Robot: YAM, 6 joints.
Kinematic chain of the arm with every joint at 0, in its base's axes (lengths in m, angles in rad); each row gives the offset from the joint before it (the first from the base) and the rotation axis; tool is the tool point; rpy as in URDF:
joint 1: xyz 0 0 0.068 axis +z
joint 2: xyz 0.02 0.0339 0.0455 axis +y
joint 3: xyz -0.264 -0.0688 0 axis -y
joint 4: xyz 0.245 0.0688 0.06 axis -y
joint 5: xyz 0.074 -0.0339 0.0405 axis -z
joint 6: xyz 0.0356 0 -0.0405 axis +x
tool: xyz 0 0 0 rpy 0 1.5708 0
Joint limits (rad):
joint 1: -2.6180..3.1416
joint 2: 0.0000..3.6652
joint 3: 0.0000..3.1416
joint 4: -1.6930..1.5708
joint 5: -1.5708..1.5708
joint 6: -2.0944..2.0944
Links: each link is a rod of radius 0.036 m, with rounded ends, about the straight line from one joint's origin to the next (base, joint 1, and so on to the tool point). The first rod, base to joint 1, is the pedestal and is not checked.
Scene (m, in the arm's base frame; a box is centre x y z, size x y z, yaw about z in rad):
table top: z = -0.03
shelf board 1: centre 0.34 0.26 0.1 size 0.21 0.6 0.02 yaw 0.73
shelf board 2: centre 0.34 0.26 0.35 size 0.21 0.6 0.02 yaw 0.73
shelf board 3: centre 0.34 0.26 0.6 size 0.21 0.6 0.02 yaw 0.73
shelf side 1: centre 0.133 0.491 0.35 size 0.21 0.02 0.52 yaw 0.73
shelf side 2: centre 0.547 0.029 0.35 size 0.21 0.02 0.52 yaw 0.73
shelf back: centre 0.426 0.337 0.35 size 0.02 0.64 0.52 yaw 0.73
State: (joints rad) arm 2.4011 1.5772 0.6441 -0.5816 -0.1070 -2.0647
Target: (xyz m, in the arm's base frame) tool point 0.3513 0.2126 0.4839
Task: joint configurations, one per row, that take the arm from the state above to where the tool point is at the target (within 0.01 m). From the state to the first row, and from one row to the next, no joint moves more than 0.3 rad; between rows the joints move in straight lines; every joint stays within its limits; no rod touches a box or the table.
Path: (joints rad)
1: 2.1219 1.3458 0.6703 -0.4133 -0.1829 -2.0746
2: 1.8426 1.1144 0.6964 -0.2450 -0.2588 -2.0845
3: 1.5634 0.8829 0.7226 -0.0767 -0.3347 -2.0944
4: 1.3095 1.1018 1.0206 -0.0653 -0.2403 -2.0870
5: 1.0557 1.3206 1.3185 -0.0540 -0.1458 -2.0795
6: 0.8018 1.5395 1.6165 -0.0426 -0.0514 -2.0721
7: 0.5480 1.7583 1.9145 -0.0313 0.0431 -2.0647

